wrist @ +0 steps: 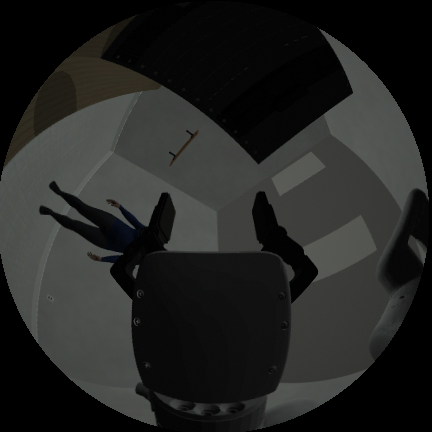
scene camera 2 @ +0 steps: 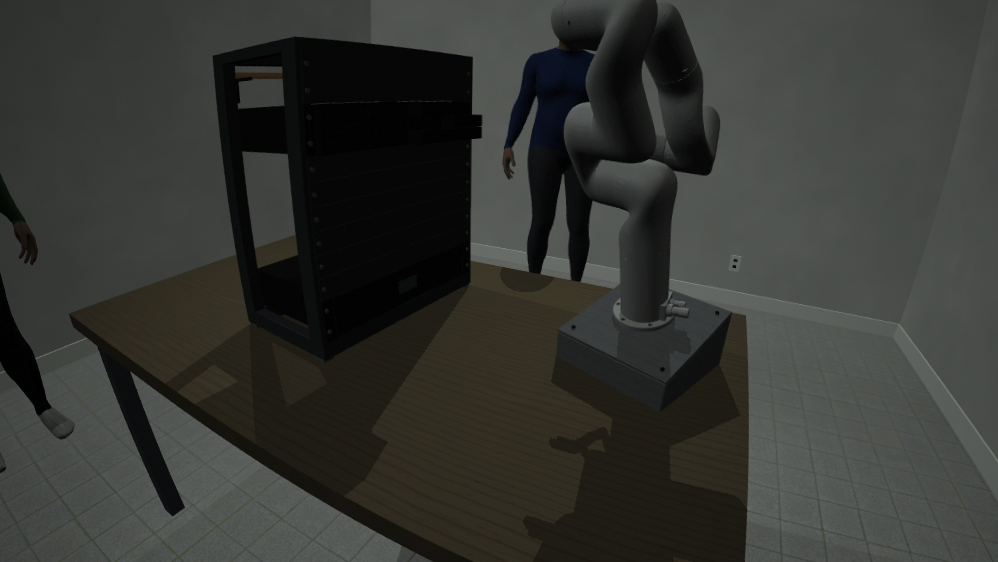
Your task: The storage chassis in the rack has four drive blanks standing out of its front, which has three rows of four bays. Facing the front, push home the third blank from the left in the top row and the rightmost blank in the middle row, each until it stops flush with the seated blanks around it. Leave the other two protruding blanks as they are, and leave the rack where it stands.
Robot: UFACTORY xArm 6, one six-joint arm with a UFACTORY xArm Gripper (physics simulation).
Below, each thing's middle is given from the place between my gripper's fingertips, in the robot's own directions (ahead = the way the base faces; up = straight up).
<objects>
Right now my hand is 39 cm short of the black rack (scene camera 2: 381, 190), 30 cm to the right of it and 11 cm above it.
</objects>
